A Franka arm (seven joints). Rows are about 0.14 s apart.
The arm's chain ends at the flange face. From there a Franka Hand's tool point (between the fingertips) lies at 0.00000 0.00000 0.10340 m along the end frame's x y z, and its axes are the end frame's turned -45 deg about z.
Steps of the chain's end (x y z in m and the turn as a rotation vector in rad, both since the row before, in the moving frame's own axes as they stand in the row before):
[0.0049 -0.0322 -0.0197 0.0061 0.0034 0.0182]
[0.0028 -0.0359 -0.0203 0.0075 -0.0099 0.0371]
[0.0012 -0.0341 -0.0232 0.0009 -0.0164 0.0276]
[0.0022 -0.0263 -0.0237 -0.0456 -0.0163 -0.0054]
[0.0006 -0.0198 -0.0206 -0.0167 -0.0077 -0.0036]
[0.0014 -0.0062 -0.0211 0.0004 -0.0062 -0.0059]
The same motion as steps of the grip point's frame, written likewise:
[0.0269 -0.0195 -0.0197 0.0019 0.0067 0.0182]
[0.0272 -0.0247 -0.0203 0.0123 -0.0017 0.0371]
[0.0238 -0.0245 -0.0232 0.0122 -0.0110 0.0276]
[0.0156 -0.0149 -0.0238 -0.0207 -0.0438 -0.0054]
[0.0126 -0.0129 -0.0206 -0.0064 -0.0173 -0.0036]
[0.0049 -0.0039 -0.0211 0.0047 -0.0041 -0.0059]

